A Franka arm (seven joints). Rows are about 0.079 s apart.
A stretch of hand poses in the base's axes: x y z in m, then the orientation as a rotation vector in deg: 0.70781, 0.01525, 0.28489, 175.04, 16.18, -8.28; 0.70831, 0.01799, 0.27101, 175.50, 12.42, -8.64; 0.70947, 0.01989, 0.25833, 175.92, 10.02, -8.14; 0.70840, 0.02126, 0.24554, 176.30, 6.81, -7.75; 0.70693, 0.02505, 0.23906, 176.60, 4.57, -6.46; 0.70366, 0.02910, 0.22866, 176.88, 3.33, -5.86; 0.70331, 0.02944, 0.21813, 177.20, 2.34, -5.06; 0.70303, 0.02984, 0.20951, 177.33, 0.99, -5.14; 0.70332, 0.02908, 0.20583, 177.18, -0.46, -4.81; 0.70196, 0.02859, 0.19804, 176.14, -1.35, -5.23; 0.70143, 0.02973, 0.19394, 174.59, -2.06, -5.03; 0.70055, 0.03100, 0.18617, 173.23, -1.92, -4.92; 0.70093, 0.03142, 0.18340, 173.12, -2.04, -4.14
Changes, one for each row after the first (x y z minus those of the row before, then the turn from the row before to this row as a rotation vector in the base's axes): 0.00050, 0.00274, -0.01388, 0.04, 0.15, -2.47; 0.00116, 0.00190, -0.01268, 0.19, -0.37, -1.57; -0.00107, 0.00137, -0.01279, 0.13, -0.32, -2.09; -0.00147, 0.00379, -0.00648, 0.15, -0.88, -1.44; -0.00327, 0.00405, -0.01040, 0.21, -0.41, -0.80; -0.00035, 0.00034, -0.01053, 0.27, -0.53, -0.64; -0.00028, 0.00040, -0.00862, 0.09, 0.03, -0.88; 0.00029, -0.00076, -0.00368, -0.19, -0.23, -0.93; -0.00136, -0.00049, -0.00779, -1.04, 0.28, -0.56; -0.00053, 0.00114, -0.00410, -1.56, -0.10, -0.42; -0.00088, 0.00127, -0.00777, -1.36, -0.03, 0.12; 0.00038, 0.00042, -0.00277, -0.14, -0.52, -0.05
